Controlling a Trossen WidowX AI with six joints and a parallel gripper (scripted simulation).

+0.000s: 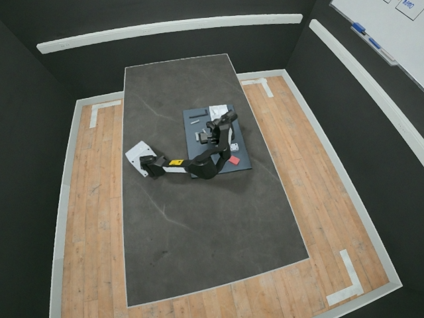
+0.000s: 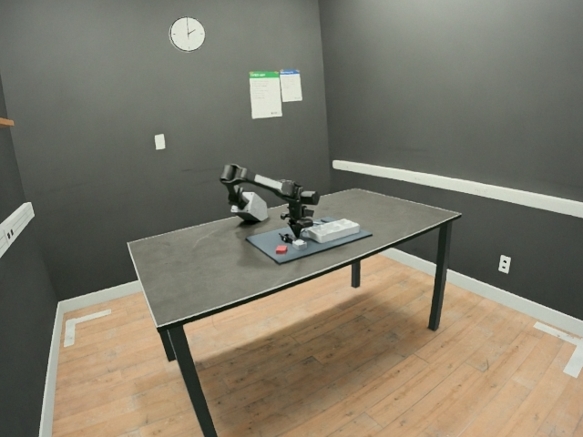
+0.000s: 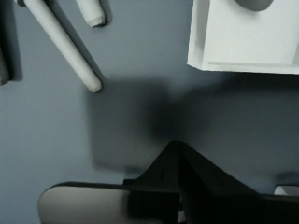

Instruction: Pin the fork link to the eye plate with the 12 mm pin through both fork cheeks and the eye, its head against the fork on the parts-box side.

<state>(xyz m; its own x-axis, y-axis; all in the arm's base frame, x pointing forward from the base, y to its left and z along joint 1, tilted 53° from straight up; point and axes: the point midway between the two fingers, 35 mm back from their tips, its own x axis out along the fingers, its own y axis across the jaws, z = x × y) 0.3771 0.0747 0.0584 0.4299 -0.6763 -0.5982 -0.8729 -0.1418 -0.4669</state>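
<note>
My gripper is now 50 mm to the left of the eye plate and 30 mm above it. Also, from my hand: grey block 80 mm ahead, 70 mm to the right, 20 mm below; red block 50 mm ahead, 140 mm to the right, 30 mm below; blue-grey mat 10 mm ahead, 50 mm to the left, 40 mm below.
</note>
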